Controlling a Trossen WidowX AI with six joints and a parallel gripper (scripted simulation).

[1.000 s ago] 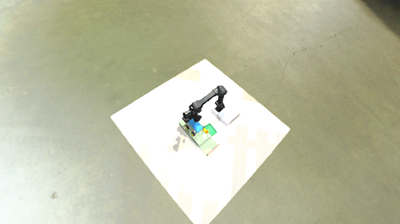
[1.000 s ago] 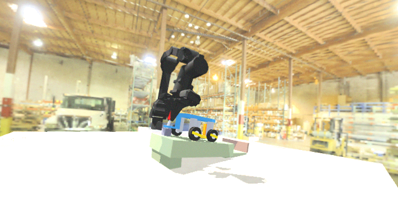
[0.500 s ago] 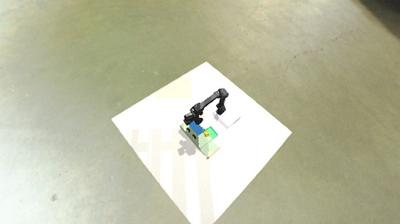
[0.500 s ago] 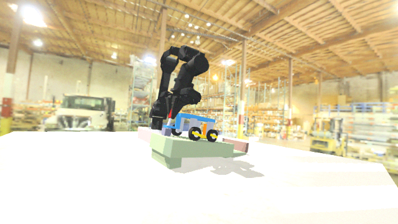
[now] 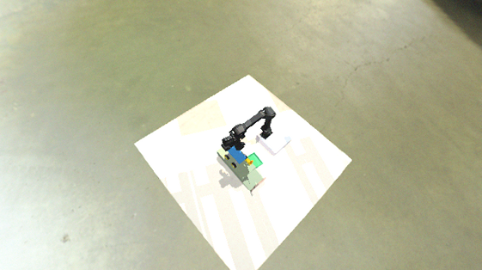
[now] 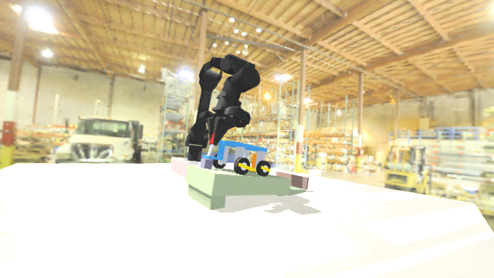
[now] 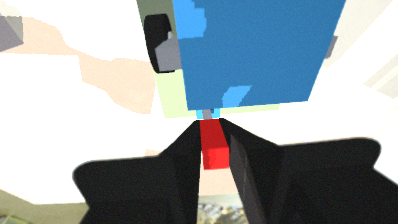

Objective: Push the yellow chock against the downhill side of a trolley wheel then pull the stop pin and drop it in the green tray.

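My gripper tip is 10 cm past the green tray, 19 cm to the right of it and 16 cm above it. Also, from my gripper tip: blue trolley 3 cm ahead, 9 cm to the left, 4 cm below; red-headed stop pin right at my gripper tip; pale green ramp 3 cm ahead, 9 cm to the left, 10 cm below.
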